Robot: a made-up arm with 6 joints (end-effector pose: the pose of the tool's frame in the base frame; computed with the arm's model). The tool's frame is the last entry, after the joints. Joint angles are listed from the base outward.
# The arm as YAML. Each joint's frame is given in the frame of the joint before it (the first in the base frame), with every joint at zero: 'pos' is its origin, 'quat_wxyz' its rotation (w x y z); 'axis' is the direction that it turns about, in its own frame. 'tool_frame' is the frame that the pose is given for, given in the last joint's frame.
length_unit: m
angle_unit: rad
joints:
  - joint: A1
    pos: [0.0, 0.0, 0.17]
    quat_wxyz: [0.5, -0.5, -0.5, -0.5]
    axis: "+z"
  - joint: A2
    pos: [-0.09, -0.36, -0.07]
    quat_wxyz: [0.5, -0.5, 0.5, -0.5]
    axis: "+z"
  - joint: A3
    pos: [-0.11, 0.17, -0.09]
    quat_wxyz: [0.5, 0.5, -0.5, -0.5]
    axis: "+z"
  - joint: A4
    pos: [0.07, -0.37, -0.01]
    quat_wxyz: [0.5, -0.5, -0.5, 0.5]
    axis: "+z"
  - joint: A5
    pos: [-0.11, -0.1, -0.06]
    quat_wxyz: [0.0, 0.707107, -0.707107, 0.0]
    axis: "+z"
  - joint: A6
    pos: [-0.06, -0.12, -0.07]
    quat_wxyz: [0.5, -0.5, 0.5, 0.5]
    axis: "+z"
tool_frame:
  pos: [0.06, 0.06, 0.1]
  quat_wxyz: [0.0, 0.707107, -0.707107, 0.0]
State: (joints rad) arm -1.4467 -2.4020 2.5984 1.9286 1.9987 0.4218
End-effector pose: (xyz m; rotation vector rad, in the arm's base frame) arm -0.0681 -0.0255 -0.2667 -1.4038 1.5902 -0.3925
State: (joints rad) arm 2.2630 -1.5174 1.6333 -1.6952 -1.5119 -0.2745
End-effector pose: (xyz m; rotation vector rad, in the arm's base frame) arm -0.0532 0.0607 0.3689 -0.2125 0.6881 -1.3223
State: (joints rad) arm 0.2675 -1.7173 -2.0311 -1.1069 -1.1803 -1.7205
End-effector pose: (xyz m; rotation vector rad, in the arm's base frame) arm -0.9307 -0.0333 0.4543 0.2758 2.2804 0.0443
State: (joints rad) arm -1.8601 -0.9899 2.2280 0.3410 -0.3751 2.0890
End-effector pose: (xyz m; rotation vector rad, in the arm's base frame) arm -0.1667 -0.1328 -0.0590 2.4600 1.2826 1.1660
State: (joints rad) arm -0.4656 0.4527 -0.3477 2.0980 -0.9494 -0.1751
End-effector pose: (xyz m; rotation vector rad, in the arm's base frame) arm 0.1728 -0.2003 -0.2128 -0.2289 2.6000 -0.5584
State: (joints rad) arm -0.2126 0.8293 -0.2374 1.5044 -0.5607 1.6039
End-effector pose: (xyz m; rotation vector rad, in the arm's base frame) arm 0.0438 0.0210 -0.4227 1.9232 -0.9921 -0.0366
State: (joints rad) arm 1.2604 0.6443 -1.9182 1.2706 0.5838 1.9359
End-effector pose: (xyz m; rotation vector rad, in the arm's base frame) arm -0.1537 -0.4182 0.0286 -0.1718 -0.5886 -0.1397
